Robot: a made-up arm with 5 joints.
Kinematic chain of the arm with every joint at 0, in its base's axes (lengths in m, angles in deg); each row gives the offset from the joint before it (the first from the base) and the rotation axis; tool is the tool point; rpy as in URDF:
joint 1: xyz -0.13 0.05 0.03 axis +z
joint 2: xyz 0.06 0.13 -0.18 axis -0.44 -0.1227 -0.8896
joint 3: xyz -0.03 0 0.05 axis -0.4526 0.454 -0.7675
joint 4: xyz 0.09 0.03 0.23 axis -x
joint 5: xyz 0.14 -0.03 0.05 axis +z
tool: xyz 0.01 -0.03 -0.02 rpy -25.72 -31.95 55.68
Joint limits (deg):
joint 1: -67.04..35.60
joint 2: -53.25..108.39
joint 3: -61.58..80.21
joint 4: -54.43..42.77
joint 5: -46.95..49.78
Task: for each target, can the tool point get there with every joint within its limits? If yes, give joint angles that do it. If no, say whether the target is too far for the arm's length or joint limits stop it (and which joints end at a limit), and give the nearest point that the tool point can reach.
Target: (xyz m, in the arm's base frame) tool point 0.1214 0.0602 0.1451
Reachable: yes | joints -18.11 10.86 -1.37 -21.64 -34.78
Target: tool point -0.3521 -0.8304 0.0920
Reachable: no: too far | nearest point -0.0674 -0.2756 0.0361 | short by 0.626 m
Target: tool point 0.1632 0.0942 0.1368
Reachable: yes | joints -5.75 2.25 20.72 8.57 -18.40
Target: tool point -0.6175 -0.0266 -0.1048
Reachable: no: joint limits stop it (at a limit: joint 1, joint 2, joint 3, joint 4) | nearest point -0.2727 0.1169 0.1446 | short by 0.449 m
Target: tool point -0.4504 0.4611 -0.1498
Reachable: no: joint limits stop it (at a limit: joint 1, joint 2, joint 3, joint 4, joint 5) | nearest point -0.1866 0.4399 0.1719 | short by 0.417 m
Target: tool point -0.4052 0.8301 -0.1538
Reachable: no: too far | nearest point -0.1866 0.4399 0.1719 | short by 0.553 m
